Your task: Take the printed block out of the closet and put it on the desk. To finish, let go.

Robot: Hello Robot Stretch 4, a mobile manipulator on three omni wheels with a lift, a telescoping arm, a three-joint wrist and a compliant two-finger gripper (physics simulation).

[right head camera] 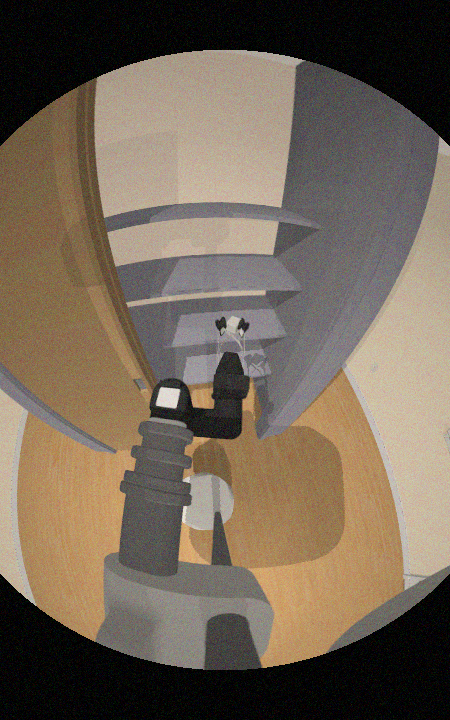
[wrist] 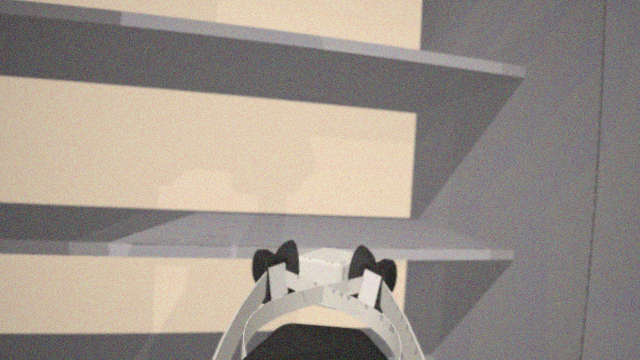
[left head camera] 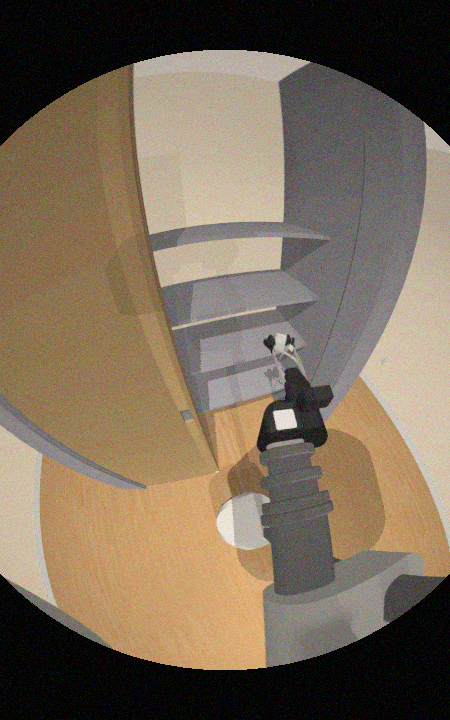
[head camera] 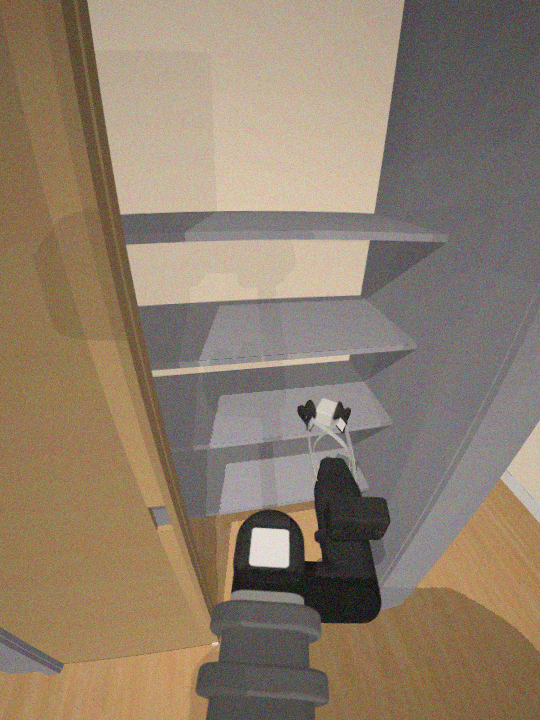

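Pixels of known places: gripper, fingertip midpoint: (right head camera: 232, 319) (wrist: 325, 264) (left head camera: 277, 336) (head camera: 323, 404); robot's base at its link origin: (right head camera: 203, 500) (left head camera: 247, 519).
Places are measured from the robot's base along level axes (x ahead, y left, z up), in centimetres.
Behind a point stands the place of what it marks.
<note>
The printed block is a small white block (head camera: 327, 409) {y -9.0, x 50.6, z 116.9 cm} (left head camera: 280, 343) {y -8.5, x 49.5, z 116.3 cm} (right head camera: 233, 324) {y -9.0, x 49.7, z 116.9 cm} (wrist: 324, 266) {y -8.6, x 49.5, z 116.6 cm}, held between the two black finger pads. My gripper (head camera: 325, 414) {y -8.6, x 53.3, z 115.8 cm} (left head camera: 279, 344) {y -8.6, x 53.3, z 115.8 cm} (right head camera: 232, 326) {y -8.6, x 53.3, z 115.8 cm} (wrist: 325, 264) {y -8.6, x 53.3, z 115.8 cm} is shut on it. The closet (head camera: 465, 244) {y -41.5, x 81.0, z 141.0 cm} (left head camera: 329, 185) {y -39.3, x 90.3, z 164.8 cm} (right head camera: 350, 212) {y -36.5, x 60.7, z 151.5 cm} (wrist: 550, 175) {y -41.5, x 80.8, z 124.0 cm} is grey with several shelves. In the wrist view the block shows in front of a shelf's front edge, and the arm is drawn in. The block's lower part is partly hidden by the gripper's pale finger strips. The desk does not show in these views.
A wooden sliding door (head camera: 63, 436) {y 31.2, x 37.8, z 119.7 cm} (left head camera: 79, 292) {y 32.1, x 37.6, z 143.1 cm} (right head camera: 47, 265) {y 30.6, x 38.0, z 142.9 cm} covers the closet's left side. The closet's grey right side panel stands close to the right of the gripper. A white round thing (left head camera: 241, 523) {y 4.6, x -1.1, z 18.7 cm} (right head camera: 209, 501) {y -4.5, x 0.6, z 18.7 cm} is low down by the arm, over the wooden floor (left head camera: 159, 557) {y 64.9, x -33.9, z -2.7 cm} (right head camera: 297, 493) {y -71.5, x 5.1, z -2.8 cm}.
</note>
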